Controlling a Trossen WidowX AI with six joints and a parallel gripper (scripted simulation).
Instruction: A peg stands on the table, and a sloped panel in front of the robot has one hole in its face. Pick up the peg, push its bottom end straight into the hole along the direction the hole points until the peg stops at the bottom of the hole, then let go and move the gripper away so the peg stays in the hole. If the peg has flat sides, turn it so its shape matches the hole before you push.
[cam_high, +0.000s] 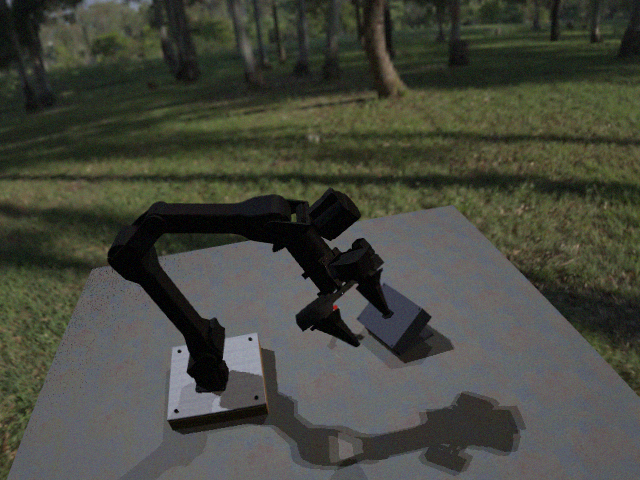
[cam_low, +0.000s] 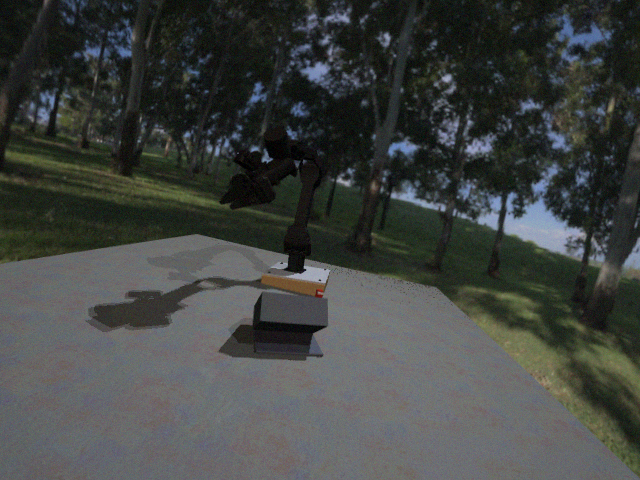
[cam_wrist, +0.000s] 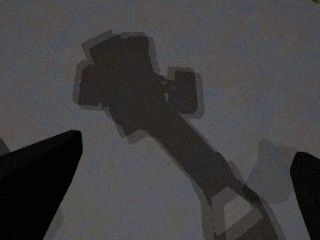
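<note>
My gripper tip is 260 mm to the right of the red peg, 180 mm above it and 50 mm past it. The rest, counted from my gripper tip: flat foot 240 mm to the left, 230 mm below, 90 mm ahead; then sloped grey panel 240 mm to the left, 190 mm below, 80 mm ahead.
</note>
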